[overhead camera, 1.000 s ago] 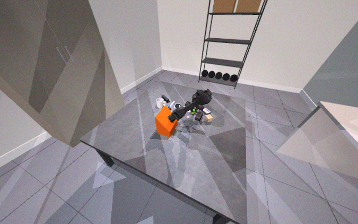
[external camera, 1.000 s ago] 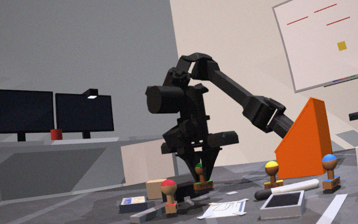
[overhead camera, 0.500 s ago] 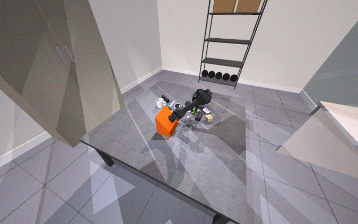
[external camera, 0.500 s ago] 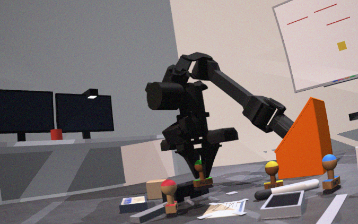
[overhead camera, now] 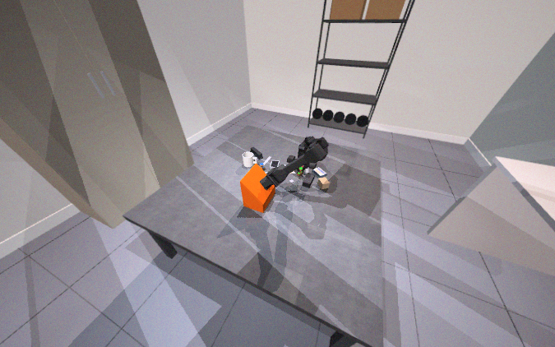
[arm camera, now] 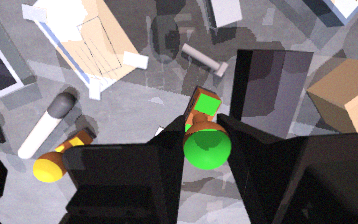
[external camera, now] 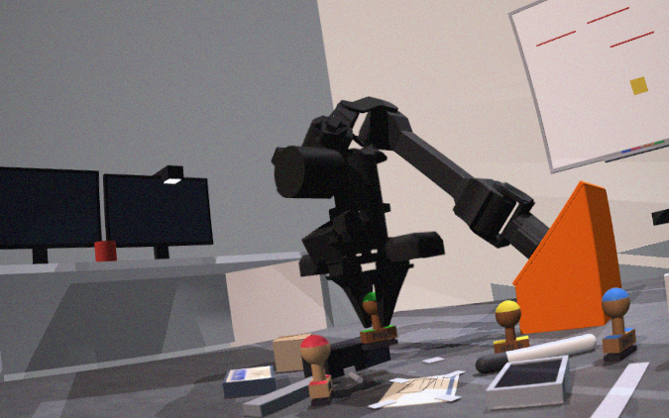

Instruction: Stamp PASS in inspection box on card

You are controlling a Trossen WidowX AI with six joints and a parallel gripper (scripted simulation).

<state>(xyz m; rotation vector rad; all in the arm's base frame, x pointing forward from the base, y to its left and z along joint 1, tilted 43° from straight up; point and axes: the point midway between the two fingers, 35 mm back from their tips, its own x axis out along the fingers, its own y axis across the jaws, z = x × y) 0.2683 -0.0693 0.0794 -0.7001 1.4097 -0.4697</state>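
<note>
The ink pad is 40 mm ahead of my gripper tip, 230 mm to the left of it and 50 mm below it. The rest, counted from my gripper tip: black block (70 mm to the right, 40 mm below); then green-topped pass stamp (right at my gripper tip); then red-topped stamp (120 mm ahead, 40 mm to the left, 40 mm below).
</note>
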